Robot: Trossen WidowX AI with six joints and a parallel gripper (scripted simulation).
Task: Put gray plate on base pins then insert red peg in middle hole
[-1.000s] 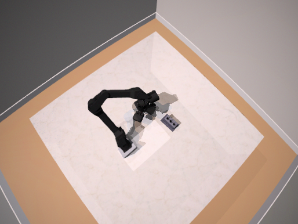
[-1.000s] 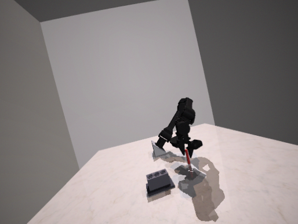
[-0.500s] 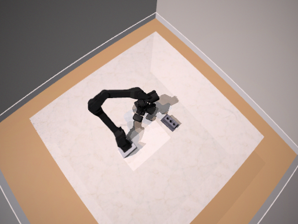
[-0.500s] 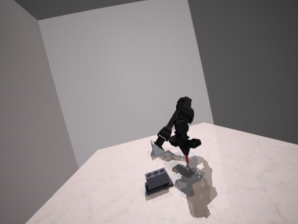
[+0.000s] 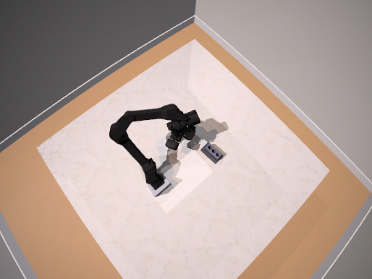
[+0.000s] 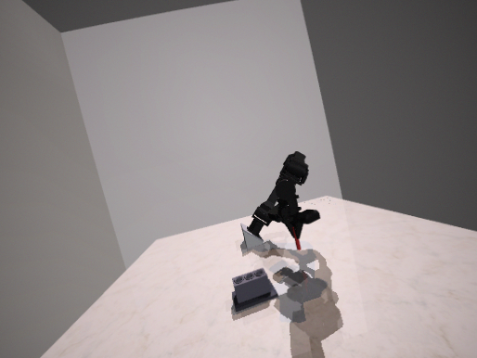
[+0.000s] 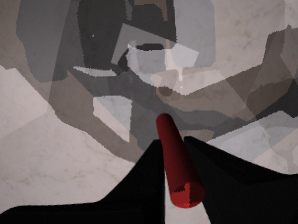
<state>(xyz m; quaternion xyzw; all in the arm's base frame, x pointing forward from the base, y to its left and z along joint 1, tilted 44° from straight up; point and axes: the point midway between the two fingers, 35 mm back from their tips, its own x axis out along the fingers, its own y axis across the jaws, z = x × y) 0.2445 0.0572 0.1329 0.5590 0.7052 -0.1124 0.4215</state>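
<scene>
Now: the gray plate 180 mm to the right of my gripper tip, 110 mm ahead of it and 40 mm below it. From my gripper tip the other things lie so: red peg right at my gripper tip; dark base 180 mm to the right, 110 mm ahead, 70 mm below.
</scene>
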